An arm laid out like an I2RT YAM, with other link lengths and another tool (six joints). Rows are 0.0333 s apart.
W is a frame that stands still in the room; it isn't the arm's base.
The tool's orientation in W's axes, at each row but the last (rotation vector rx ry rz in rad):
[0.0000 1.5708 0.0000]
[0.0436 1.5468 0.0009]
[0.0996 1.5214 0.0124]
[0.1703 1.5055 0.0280]
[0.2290 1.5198 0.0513]
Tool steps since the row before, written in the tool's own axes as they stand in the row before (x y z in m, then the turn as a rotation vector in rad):
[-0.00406 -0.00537 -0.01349 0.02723 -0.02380 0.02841]
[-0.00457 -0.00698 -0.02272 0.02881 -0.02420 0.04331]
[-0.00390 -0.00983 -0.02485 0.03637 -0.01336 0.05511]
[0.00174 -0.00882 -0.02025 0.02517 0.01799 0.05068]
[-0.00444 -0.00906 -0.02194 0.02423 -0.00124 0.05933]
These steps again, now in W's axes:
[-0.01349 -0.00537 0.00406 0.02841 -0.02380 -0.02723]
[-0.02300 -0.00648 0.00384 0.04333 -0.02457 -0.02847]
[-0.02551 -0.00863 0.00202 0.05606 -0.01392 -0.03467]
[-0.02078 -0.00658 -0.00399 0.05363 0.01608 -0.01976]
[-0.02301 -0.00707 0.00198 0.06007 -0.00389 -0.02202]

